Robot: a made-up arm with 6 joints. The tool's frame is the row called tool.
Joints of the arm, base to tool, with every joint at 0 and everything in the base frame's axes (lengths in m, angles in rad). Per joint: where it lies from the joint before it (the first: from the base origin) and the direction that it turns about. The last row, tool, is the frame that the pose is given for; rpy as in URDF.
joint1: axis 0 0 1 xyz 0 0 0.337
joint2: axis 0 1 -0.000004 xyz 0 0 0
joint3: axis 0 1 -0.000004 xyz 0.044 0 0.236
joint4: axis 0 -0.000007 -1 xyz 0.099 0 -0.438
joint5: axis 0 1 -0.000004 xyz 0 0 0
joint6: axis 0 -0.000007 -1 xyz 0.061 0 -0.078
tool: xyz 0 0 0 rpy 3.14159 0 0
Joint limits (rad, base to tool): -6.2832..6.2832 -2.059..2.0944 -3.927..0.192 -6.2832..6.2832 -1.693..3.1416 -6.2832..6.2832
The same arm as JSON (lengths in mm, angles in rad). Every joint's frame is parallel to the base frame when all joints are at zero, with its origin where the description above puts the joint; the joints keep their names.
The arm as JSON. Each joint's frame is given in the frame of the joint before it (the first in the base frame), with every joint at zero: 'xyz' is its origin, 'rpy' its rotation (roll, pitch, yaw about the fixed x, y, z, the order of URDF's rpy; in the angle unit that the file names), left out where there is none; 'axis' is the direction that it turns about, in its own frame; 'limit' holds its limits. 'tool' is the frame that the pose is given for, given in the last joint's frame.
{
  "units": {
    "length": "mm",
    "angle": "rad"
  },
  "joints": [
    {
      "name": "joint1",
      "type": "revolute",
      "origin": {
        "xyz": [
          0.0,
          0.0,
          337.0
        ]
      },
      "axis": [
        0.0,
        0.0,
        1.0
      ],
      "limit": {
        "lower": -6.2832,
        "upper": 6.2832
      }
    },
    {
      "name": "joint2",
      "type": "revolute",
      "origin": {
        "xyz": [
          0.0,
          0.0,
          0.0
        ]
      },
      "axis": [
        0.0,
        1.0,
        0.0
      ],
      "limit": {
        "lower": -2.059,
        "upper": 2.0944
      }
    },
    {
      "name": "joint3",
      "type": "revolute",
      "origin": {
        "xyz": [
          44.0,
          0.0,
          236.0
        ]
      },
      "axis": [
        0.0,
        1.0,
        0.0
      ],
      "limit": {
        "lower": -3.927,
        "upper": 0.192
      }
    },
    {
      "name": "joint4",
      "type": "revolute",
      "origin": {
        "xyz": [
          99.0,
          0.0,
          -438.0
        ]
      },
      "axis": [
        0.0,
        0.0,
        -1.0
      ],
      "limit": {
        "lower": -6.2832,
        "upper": 6.2832
      }
    },
    {
      "name": "joint5",
      "type": "revolute",
      "origin": {
        "xyz": [
          0.0,
          0.0,
          0.0
        ]
      },
      "axis": [
        0.0,
        1.0,
        0.0
      ],
      "limit": {
        "lower": -1.693,
        "upper": 3.1416
      }
    },
    {
      "name": "joint6",
      "type": "revolute",
      "origin": {
        "xyz": [
          61.0,
          0.0,
          -78.0
        ]
      },
      "axis": [
        0.0,
        0.0,
        -1.0
      ],
      "limit": {
        "lower": -6.2832,
        "upper": 6.2832
      }
    }
  ],
  "tool": {
    "origin": {
      "xyz": [
        0.0,
        0.0,
        0.0
      ],
      "rpy": [
        3.1416,
        0.0,
        0.0
      ]
    }
  }
}

